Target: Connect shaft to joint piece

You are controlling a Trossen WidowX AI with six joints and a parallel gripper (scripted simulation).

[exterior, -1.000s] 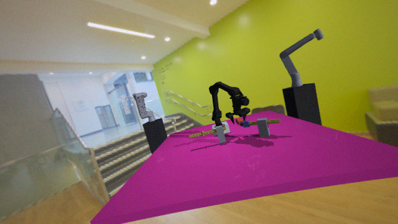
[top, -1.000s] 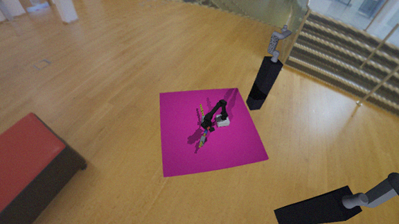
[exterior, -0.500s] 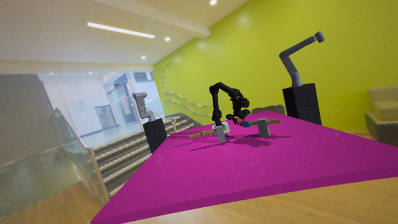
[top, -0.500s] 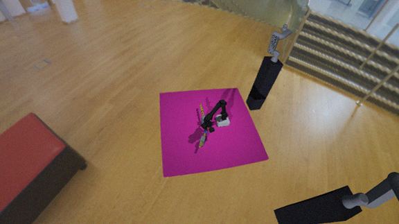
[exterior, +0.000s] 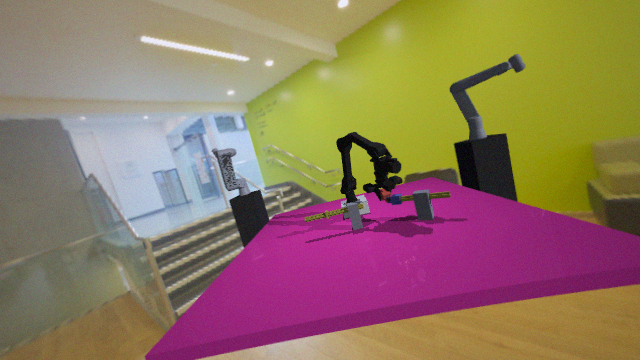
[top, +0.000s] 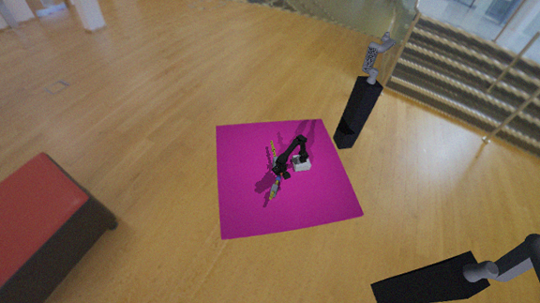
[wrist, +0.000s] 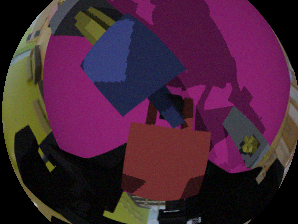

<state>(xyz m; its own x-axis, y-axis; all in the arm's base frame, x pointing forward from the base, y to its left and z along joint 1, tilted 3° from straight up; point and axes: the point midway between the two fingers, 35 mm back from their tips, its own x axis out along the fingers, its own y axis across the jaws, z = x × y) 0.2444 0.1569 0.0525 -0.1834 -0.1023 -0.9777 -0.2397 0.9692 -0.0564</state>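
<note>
My gripper tip is now 2 cm short of the dark red square joint piece and 3 cm below it.
</note>
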